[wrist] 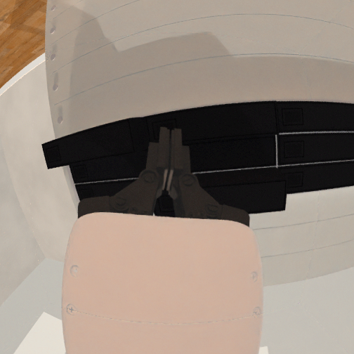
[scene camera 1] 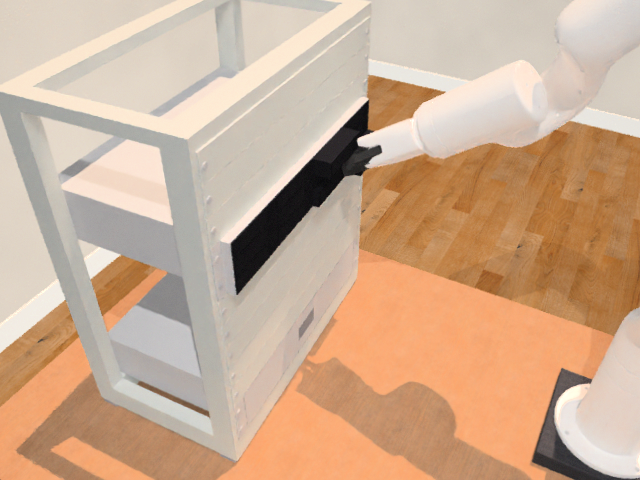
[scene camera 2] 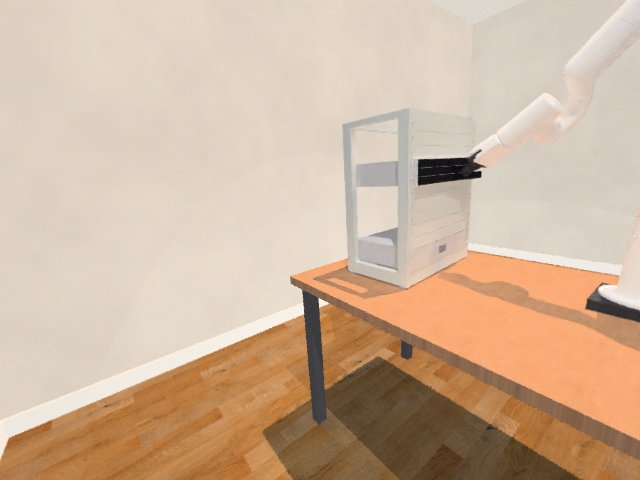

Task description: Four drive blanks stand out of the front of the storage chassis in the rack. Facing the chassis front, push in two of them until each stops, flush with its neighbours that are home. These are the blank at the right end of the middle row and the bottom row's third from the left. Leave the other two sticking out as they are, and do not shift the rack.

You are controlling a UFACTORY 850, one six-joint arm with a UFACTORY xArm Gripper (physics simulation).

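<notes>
My gripper (scene camera 1: 348,168) (scene camera 2: 465,171) (wrist: 168,140) is shut and empty, its tips at the bottom row's third blank, close to or touching its right end. The wrist view is upside down. That blank (scene camera 1: 324,193) (wrist: 232,122) stands out slightly. The middle row's right-end blank (wrist: 107,166) looks level with the top-row blank beside it; my fingers hide part of it. The top row's third blank (scene camera 1: 336,148) (wrist: 245,196) sticks out clearly. The bottom row's right-end blank (scene camera 2: 476,175) (wrist: 90,144) also sticks out. The black-fronted chassis (scene camera 1: 266,235) (scene camera 2: 431,173) sits in the rack (scene camera 1: 178,180) (scene camera 2: 404,206).
The rack stands upright on the orange table (scene camera 1: 413,310) (scene camera 2: 491,330). Pale panels cover its front above and below the chassis. Grey boxes (scene camera 1: 124,222) (scene camera 2: 377,174) show inside its open side. The robot base (scene camera 1: 563,434) (scene camera 2: 610,302) stands opposite the rack front.
</notes>
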